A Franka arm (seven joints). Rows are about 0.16 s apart.
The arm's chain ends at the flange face. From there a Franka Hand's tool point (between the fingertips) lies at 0.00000 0.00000 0.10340 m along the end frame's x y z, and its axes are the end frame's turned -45 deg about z.
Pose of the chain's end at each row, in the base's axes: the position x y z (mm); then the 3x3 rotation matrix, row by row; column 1 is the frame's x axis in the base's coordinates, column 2 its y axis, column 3 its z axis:
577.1, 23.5, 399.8; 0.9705, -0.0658, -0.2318; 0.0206, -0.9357, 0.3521; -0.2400, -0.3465, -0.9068
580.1, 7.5, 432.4; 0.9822, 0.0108, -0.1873; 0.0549, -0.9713, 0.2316; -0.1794, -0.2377, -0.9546
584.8, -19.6, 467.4; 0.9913, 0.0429, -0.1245; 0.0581, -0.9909, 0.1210; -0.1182, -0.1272, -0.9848
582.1, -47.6, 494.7; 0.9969, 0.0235, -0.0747; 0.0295, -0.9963, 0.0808; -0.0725, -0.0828, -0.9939
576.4, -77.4, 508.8; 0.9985, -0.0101, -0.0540; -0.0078, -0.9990, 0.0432; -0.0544, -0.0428, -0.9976
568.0, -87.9, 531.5; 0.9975, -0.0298, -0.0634; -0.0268, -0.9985, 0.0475; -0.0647, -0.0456, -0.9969
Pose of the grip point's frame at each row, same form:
553.1, 59.9, 306.0; 0.7328, 0.6397, -0.2318; 0.6762, -0.6471, 0.3521; 0.0753, -0.4147, -0.9068
560.7, 31.4, 333.7; 0.6869, 0.7022, -0.1873; 0.7256, -0.6480, 0.2316; 0.0412, -0.2949, -0.9546
571.9, -7.1, 365.6; 0.6706, 0.7313, -0.1245; 0.7418, -0.6596, 0.1210; 0.0064, -0.1735, -0.9848
574.4, -39.2, 391.9; 0.6883, 0.7215, -0.0747; 0.7254, -0.6836, 0.0808; 0.0073, -0.1098, -0.9939
570.8, -72.9, 405.6; 0.7132, 0.6989, -0.0540; 0.7009, -0.7119, 0.0432; -0.0082, -0.0687, -0.9976
561.4, -83.0, 428.4; 0.7264, 0.6843, -0.0634; 0.6871, -0.7250, 0.0475; -0.0135, -0.0780, -0.9969

